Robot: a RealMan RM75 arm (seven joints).
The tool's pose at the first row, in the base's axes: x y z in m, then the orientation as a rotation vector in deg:
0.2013, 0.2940, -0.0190, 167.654, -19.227, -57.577
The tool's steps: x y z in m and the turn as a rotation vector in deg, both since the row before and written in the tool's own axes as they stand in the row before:
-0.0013, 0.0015, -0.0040, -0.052, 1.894, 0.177
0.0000, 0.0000, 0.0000, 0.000, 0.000, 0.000
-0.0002, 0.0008, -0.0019, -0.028, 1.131, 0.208
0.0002, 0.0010, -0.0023, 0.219, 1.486, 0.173
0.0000, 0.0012, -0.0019, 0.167, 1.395, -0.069
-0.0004, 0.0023, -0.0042, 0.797, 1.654, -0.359
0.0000, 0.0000, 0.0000, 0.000, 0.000, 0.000
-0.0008, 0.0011, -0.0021, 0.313, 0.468, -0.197
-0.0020, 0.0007, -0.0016, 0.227, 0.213, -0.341
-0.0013, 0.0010, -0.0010, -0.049, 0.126, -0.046
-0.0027, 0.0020, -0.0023, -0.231, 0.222, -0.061
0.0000, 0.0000, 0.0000, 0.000, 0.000, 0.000
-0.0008, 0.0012, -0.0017, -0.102, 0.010, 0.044
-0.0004, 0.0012, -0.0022, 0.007, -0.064, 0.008
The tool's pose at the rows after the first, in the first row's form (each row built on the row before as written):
0.2025, 0.2926, -0.0149, 168.266, -19.381, -54.710
0.2025, 0.2926, -0.0149, 168.266, -19.381, -54.710
0.2033, 0.2918, -0.0132, 168.565, -19.618, -52.984
0.2046, 0.2907, -0.0113, 169.207, -19.927, -50.749
0.2054, 0.2895, -0.0096, 169.850, -19.858, -48.664
0.2068, 0.2872, -0.0056, 171.247, -19.685, -46.249
0.2068, 0.2872, -0.0056, 171.247, -19.685, -46.249
0.2070, 0.2862, -0.0033, 171.757, -19.539, -45.574
0.2060, 0.2859, -0.0009, 172.169, -19.144, -45.292
0.2052, 0.2852, 0.0007, 172.179, -19.049, -45.099
0.2036, 0.2837, 0.0042, 172.054, -18.839, -44.748
0.2036, 0.2837, 0.0042, 172.054, -18.839, -44.748
0.2035, 0.2826, 0.0062, 171.945, -18.854, -44.722
0.2040, 0.2814, 0.0084, 171.930, -18.871, -44.820

